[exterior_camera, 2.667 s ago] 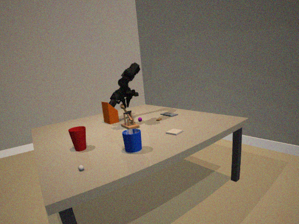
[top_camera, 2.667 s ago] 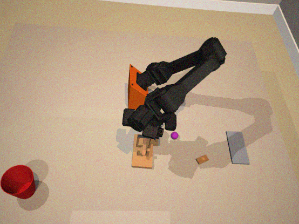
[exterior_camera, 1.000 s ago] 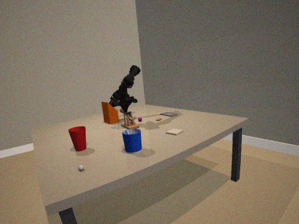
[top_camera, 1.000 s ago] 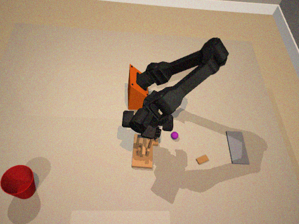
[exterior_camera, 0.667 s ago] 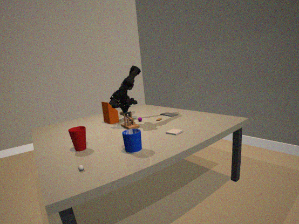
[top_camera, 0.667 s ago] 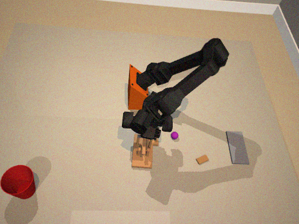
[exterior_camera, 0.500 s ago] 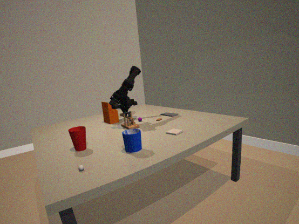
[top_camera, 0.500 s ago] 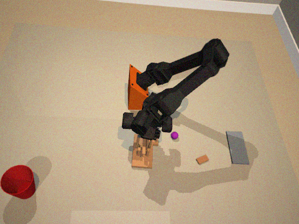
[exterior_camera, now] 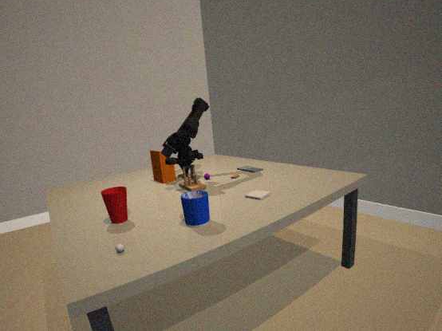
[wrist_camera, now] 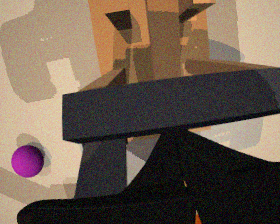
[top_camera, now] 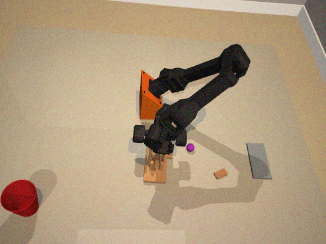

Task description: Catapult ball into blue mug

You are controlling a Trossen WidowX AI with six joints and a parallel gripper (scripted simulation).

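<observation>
The wooden catapult lies 10 mm ahead of my gripper tip and 20 mm to the left of it. The rest, counted from my gripper tip: small wooden block (70 mm ahead, 250 mm to the left, 50 mm below); grey plate (410 mm to the left, 50 mm below); purple ball (30 mm behind, 130 mm to the left, 40 mm below).
</observation>
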